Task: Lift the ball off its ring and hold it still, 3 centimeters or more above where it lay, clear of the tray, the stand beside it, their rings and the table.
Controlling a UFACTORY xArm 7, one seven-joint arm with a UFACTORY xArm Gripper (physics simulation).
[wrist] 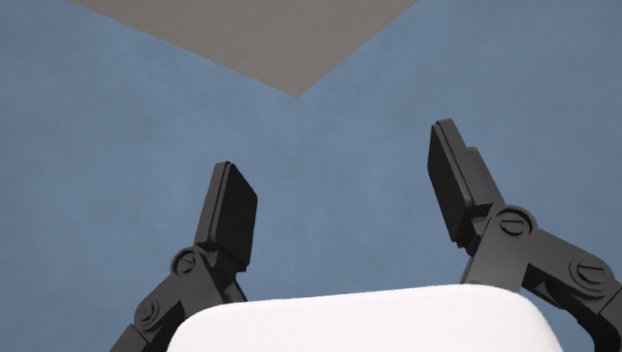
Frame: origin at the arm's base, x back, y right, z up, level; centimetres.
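Where they show: gripper, fingertip midpoint: (pixel 332 162).
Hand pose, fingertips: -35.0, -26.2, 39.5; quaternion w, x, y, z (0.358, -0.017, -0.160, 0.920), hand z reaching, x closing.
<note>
After its pixels a point has its place, as x, y, z.
My gripper (pixel 332 162) @[-35.0, -26.2, 39.5] is open, with its two black fingers wide apart and a plain blue surface showing between them. It holds nothing. The ball, its ring, the tray, the stand and the table do not show in the wrist view, so where the gripper is relative to them cannot be told.
Blue wall-like surfaces (pixel 100 150) fill most of the view and meet at a faint upright line in the middle. A plain grey surface (pixel 280 40) comes down to a point at the top; whether it is floor or ceiling cannot be told. The white gripper housing (pixel 365 325) @[-33.2, -22.2, 33.5] fills the bottom.
</note>
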